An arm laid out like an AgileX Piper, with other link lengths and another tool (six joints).
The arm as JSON. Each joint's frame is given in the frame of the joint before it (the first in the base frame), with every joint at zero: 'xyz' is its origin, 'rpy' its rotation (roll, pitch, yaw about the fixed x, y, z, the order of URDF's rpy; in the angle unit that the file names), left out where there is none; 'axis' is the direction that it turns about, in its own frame. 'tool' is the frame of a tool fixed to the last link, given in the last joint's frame.
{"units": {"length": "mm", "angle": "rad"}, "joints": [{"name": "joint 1", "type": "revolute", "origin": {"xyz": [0.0, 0.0, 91.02], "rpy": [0.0, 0.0, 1.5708]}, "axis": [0.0, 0.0, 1.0]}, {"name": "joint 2", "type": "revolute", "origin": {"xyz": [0.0, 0.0, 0.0], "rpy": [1.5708, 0.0, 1.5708]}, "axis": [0.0, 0.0, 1.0]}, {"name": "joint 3", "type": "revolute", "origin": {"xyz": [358.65, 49.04, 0.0], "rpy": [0.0, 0.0, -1.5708]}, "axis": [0.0, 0.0, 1.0]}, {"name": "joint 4", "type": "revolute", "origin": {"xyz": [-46.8, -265.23, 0.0], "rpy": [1.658, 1.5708, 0.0]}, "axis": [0.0, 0.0, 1.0]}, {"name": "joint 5", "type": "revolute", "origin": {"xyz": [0.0, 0.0, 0.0], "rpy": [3.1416, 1.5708, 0.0]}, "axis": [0.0, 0.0, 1.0]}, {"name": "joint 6", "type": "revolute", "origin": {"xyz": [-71.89, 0.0, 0.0], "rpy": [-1.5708, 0.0, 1.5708]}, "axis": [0.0, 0.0, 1.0]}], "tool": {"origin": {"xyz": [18.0, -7.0, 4.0], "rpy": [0.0, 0.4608, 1.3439]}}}
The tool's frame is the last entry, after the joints.
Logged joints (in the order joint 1, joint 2, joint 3, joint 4, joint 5, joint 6), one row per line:
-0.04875 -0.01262 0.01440 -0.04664 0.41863 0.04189
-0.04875 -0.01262 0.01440 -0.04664 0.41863 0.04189
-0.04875 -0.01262 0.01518 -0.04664 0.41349 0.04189
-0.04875 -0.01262 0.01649 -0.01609 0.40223 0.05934
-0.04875 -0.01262 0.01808 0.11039 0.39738 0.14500
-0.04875 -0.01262 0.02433 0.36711 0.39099 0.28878
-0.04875 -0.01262 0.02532 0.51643 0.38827 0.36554
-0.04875 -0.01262 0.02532 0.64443 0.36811 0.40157
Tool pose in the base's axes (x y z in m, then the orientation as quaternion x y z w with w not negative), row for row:
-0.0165 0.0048 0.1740 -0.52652 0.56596 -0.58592 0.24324
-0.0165 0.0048 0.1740 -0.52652 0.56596 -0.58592 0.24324
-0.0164 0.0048 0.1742 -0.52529 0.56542 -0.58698 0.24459
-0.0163 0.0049 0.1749 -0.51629 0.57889 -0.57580 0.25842
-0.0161 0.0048 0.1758 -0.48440 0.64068 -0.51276 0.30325
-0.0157 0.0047 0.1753 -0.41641 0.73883 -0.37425 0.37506
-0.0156 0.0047 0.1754 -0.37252 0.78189 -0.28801 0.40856
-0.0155 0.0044 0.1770 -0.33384 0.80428 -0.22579 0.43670
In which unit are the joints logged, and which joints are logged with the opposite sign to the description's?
The joints are logged in radians. Opposite sign: joint 1.
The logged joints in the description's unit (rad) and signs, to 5 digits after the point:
0.04875 -0.01262 0.01440 -0.04664 0.41863 0.04189
0.04875 -0.01262 0.01440 -0.04664 0.41863 0.04189
0.04875 -0.01262 0.01518 -0.04664 0.41349 0.04189
0.04875 -0.01262 0.01649 -0.01609 0.40223 0.05934
0.04875 -0.01262 0.01808 0.11039 0.39738 0.14500
0.04875 -0.01262 0.02433 0.36711 0.39099 0.28878
0.04875 -0.01262 0.02532 0.51643 0.38827 0.36554
0.04875 -0.01262 0.02532 0.64443 0.36811 0.40157

